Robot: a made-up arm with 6 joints.
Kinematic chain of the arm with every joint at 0, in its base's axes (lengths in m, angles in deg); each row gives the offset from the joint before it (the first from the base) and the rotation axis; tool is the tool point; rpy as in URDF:
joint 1: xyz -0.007 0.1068 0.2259 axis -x
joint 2: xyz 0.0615 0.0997 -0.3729 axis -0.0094 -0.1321 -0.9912
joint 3: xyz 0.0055 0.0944 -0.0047 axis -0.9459 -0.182 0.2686
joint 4: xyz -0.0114 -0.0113 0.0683 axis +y
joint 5: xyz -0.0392 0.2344 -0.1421 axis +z
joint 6: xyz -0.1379 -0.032 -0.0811 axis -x
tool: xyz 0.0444 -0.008 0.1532 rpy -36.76 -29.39 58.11
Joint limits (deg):
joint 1: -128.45..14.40
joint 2: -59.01..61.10
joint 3: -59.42..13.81
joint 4: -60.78..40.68
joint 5: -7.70..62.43
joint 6: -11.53..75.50
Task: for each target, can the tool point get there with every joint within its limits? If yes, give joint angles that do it. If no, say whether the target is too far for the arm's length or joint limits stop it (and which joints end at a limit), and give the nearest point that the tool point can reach.
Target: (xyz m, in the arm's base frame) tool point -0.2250 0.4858 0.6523
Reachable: yes | joints -100.27 -44.81 -5.22 -49.08 14.01 44.59
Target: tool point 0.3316 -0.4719 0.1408
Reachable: no: joint limits stop it (at a limit: joint 1, joint 2, joint 3, joint 4, joint 5) | nearest point 0.2351 -0.0852 0.5186 | short by 0.549 m
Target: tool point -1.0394 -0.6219 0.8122
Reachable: no: too far | nearest point -0.3126 0.0330 0.6391 | short by 0.994 m
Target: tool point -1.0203 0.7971 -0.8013
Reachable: no: too far | nearest point -0.3314 0.4528 -0.2890 | short by 0.925 m
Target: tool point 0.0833 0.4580 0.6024
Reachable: yes | joints -89.94 33.47 -0.25 17.09 37.01 8.82
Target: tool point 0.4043 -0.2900 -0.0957
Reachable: no: joint limits stop it (at a limit: joint 1, joint 2, joint 3, joint 4, joint 5, joint 6) | nearest point 0.2005 0.1338 -0.0702 | short by 0.471 m
